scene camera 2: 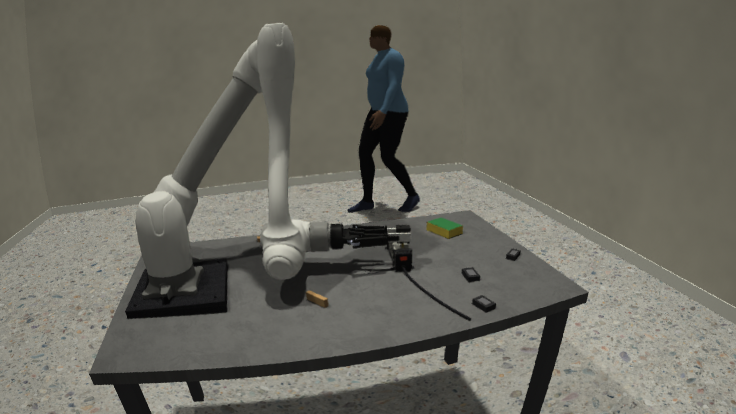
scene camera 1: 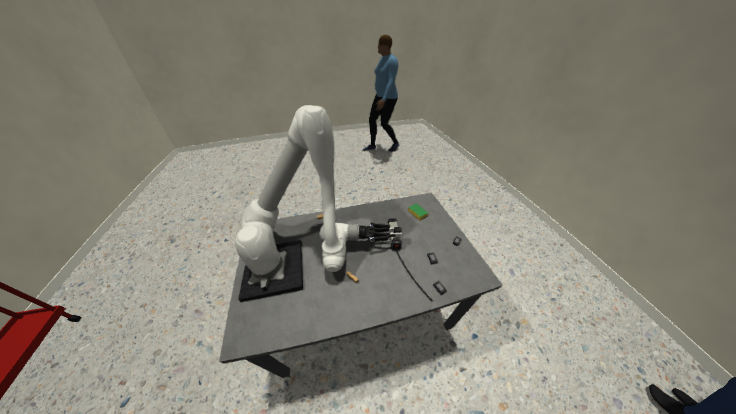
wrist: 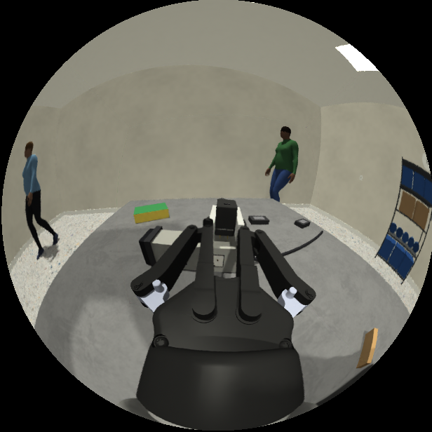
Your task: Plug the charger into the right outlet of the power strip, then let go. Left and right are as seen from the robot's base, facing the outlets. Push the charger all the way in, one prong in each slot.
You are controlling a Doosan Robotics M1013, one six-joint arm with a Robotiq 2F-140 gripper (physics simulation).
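Pixels of known places: gripper, fingertip midpoint: point(scene camera 2: 409, 234) point(scene camera 1: 400, 232); arm's base, link origin: point(scene camera 2: 174, 284) point(scene camera 1: 269, 268).
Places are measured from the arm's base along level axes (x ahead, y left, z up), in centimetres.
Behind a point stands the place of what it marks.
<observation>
The charger point(scene camera 1: 396, 229) {x 70.4, y 5.3, z 9.7 cm} point(scene camera 2: 402, 227) {x 70.9, y 5.1, z 9.7 cm} point(wrist: 226, 216) is a small black block, upright between the pale fingertips of my gripper point(scene camera 1: 395, 233) {x 73.2, y 5.0, z 7.2 cm} point(scene camera 2: 400, 234) {x 73.2, y 5.0, z 7.2 cm} point(wrist: 225, 213), which is shut on it and reaches in level. The power strip point(scene camera 1: 395, 245) {x 69.1, y 0.5, z 1.9 cm} point(scene camera 2: 402, 259) {x 69.6, y 0.2, z 1.6 cm} point(wrist: 171, 243) is pale with black ends and lies crosswise on the table, with a red switch and a cable at its right end. The charger is over the right part of the strip, close above its top. One outlet point(wrist: 218, 260) shows between the fingers in the wrist view. The prongs and the slots under the charger are hidden.
A black cable point(scene camera 1: 412, 274) {x 72.7, y -17.3, z -1.7 cm} point(scene camera 2: 434, 297) {x 72.9, y -18.9, z -1.7 cm} point(wrist: 305, 247) runs off right. A green and yellow sponge point(scene camera 1: 417, 211) {x 92.3, y 25.6, z 0.8 cm} point(scene camera 2: 444, 227) {x 91.9, y 23.3, z 0.8 cm} point(wrist: 151, 213) lies far left. Several small dark boxes point(scene camera 1: 432, 257) {x 87.6, y -9.8, z -0.8 cm} point(scene camera 2: 470, 273) {x 87.2, y -10.5, z -0.8 cm} point(wrist: 258, 219) lie beyond the strip. A wooden piece point(scene camera 1: 352, 277) {x 42.8, y -13.0, z -0.3 cm} point(scene camera 2: 317, 298) {x 42.9, y -13.5, z -0.4 cm} point(wrist: 368, 348) lies nearer the base.
</observation>
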